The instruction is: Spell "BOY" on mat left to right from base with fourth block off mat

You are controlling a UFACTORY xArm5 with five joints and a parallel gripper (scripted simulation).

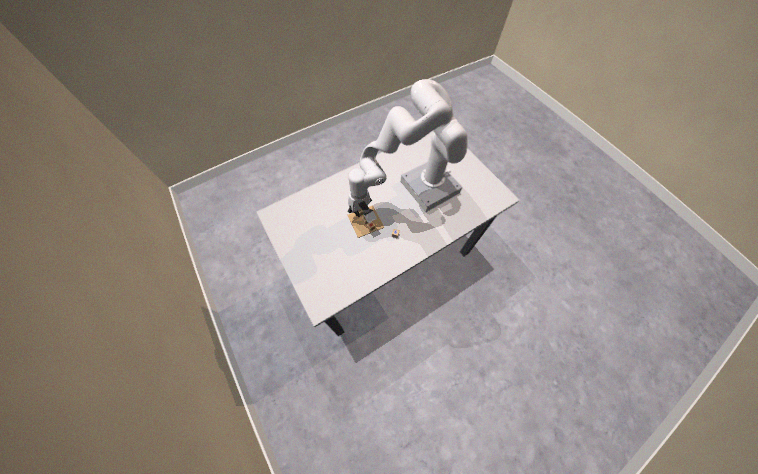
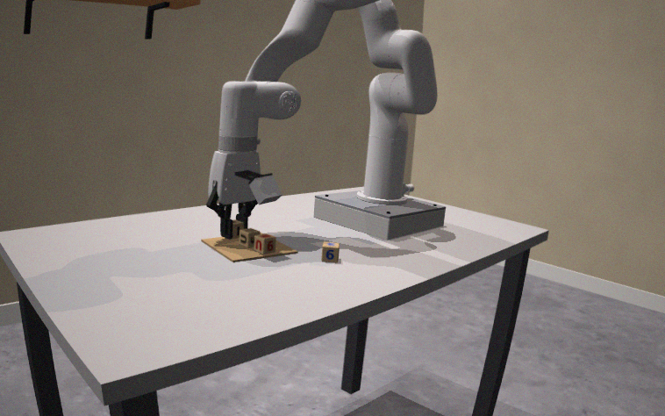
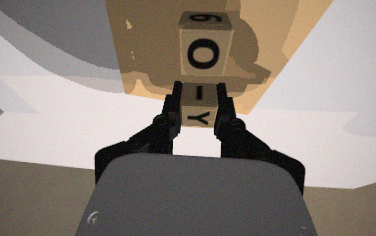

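My hand is 1 cm past the wooden block, 5 cm to the right of it and 1 cm above it. Round my hand: tan mat: 5 cm to the left, 3 cm below.
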